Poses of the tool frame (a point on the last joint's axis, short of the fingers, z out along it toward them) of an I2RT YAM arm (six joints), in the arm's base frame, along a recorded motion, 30 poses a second.
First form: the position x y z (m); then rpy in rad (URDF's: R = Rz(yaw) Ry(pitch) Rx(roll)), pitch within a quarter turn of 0, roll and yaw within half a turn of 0.
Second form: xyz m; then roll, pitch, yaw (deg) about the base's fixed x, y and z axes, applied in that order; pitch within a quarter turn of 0, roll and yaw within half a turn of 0. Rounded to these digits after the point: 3 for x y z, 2 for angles.
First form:
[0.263, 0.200, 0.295, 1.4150, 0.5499, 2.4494]
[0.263, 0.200, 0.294, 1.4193, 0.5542, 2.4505]
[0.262, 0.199, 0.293, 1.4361, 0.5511, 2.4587]
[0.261, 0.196, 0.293, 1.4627, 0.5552, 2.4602]
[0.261, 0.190, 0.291, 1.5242, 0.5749, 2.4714]
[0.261, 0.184, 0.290, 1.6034, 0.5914, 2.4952]
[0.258, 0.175, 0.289, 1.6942, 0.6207, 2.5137]
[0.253, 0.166, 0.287, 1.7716, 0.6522, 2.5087]
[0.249, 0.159, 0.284, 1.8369, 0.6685, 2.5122]
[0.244, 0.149, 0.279, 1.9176, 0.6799, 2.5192]
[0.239, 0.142, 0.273, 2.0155, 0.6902, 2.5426]
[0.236, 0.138, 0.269, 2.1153, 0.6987, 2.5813]
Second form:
[0.263, 0.200, 0.295, 81.07, 31.51, 140.34]
[0.263, 0.200, 0.294, 81.32, 31.75, 140.40]
[0.262, 0.199, 0.293, 82.28, 31.58, 140.87]
[0.261, 0.196, 0.293, 83.81, 31.81, 140.96]
[0.261, 0.190, 0.291, 87.33, 32.94, 141.60]
[0.261, 0.184, 0.290, 91.87, 33.88, 142.96]
[0.258, 0.175, 0.289, 97.07, 35.56, 144.02]
[0.253, 0.166, 0.287, 101.51, 37.37, 143.74]
[0.249, 0.159, 0.284, 105.25, 38.30, 143.94]
[0.244, 0.149, 0.279, 109.87, 38.96, 144.34]
[0.239, 0.142, 0.273, 115.48, 39.55, 145.68]
[0.236, 0.138, 0.269, 121.20, 40.03, 147.90]

